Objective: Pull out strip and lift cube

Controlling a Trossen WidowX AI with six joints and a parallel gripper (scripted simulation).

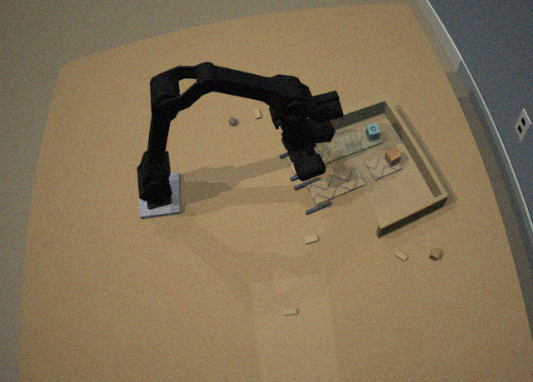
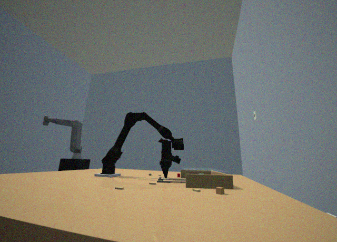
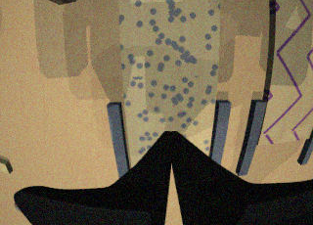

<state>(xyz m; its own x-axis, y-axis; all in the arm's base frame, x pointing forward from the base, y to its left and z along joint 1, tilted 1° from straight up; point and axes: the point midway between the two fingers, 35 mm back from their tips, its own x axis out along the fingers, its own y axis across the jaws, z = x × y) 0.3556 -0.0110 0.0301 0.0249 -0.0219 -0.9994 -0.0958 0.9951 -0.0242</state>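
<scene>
Right now the speckled strip is 90 mm ahead of my gripper tip and 10 mm to the left of it. From my gripper tip the other things lie so: red cylinder: 150 mm to the left, 60 mm ahead; then grey ball: 170 mm to the left, 130 mm behind.
</scene>
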